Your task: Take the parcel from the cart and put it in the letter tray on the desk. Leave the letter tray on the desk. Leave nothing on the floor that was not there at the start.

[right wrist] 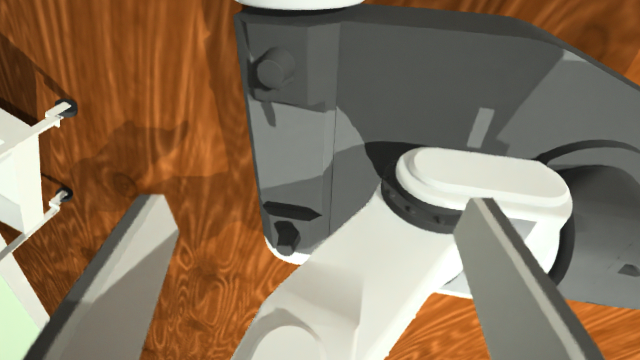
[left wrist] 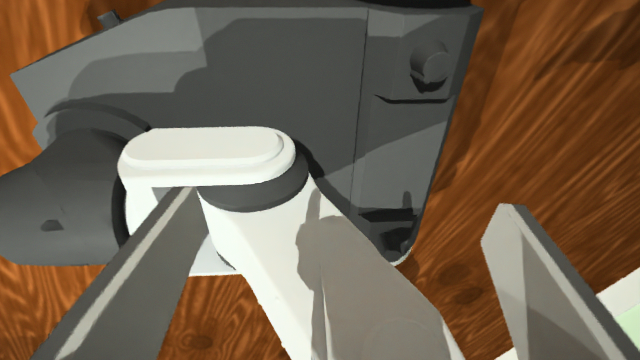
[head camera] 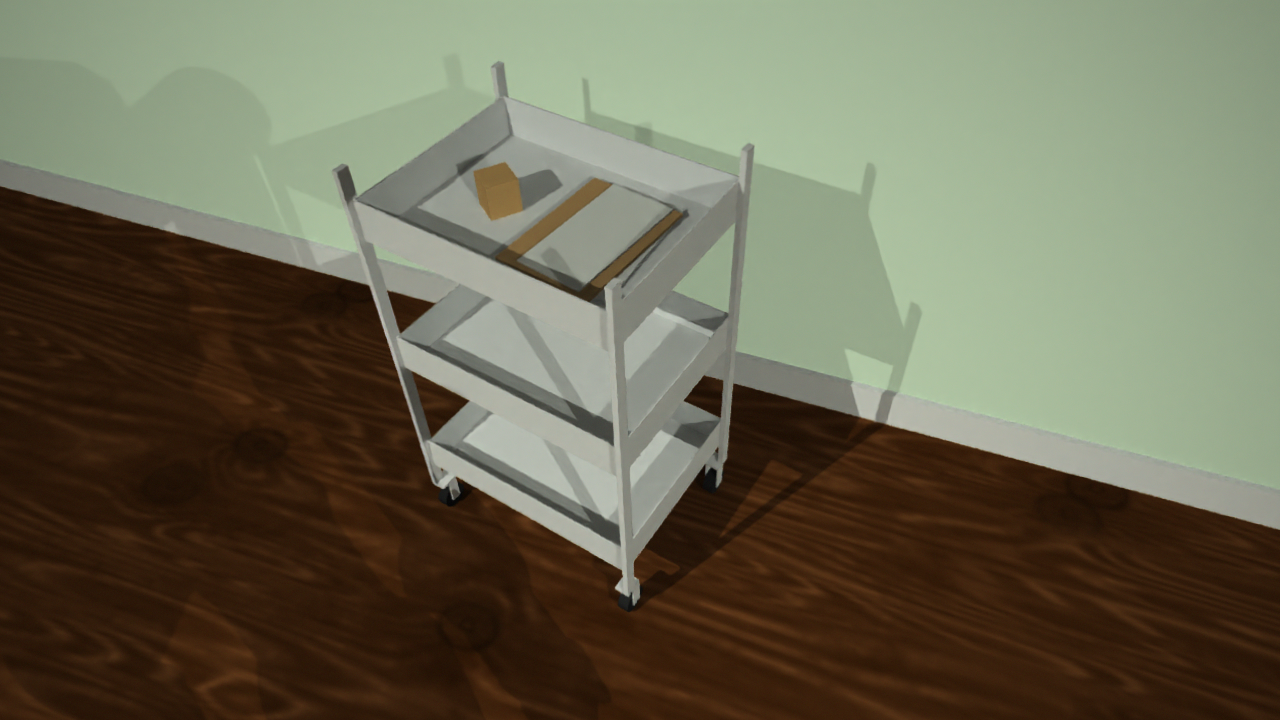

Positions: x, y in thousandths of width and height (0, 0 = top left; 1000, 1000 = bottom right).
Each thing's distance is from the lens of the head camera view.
brown cardboard parcel (head camera: 389, 263): 131 cm
flat brown item (head camera: 398, 356): 125 cm
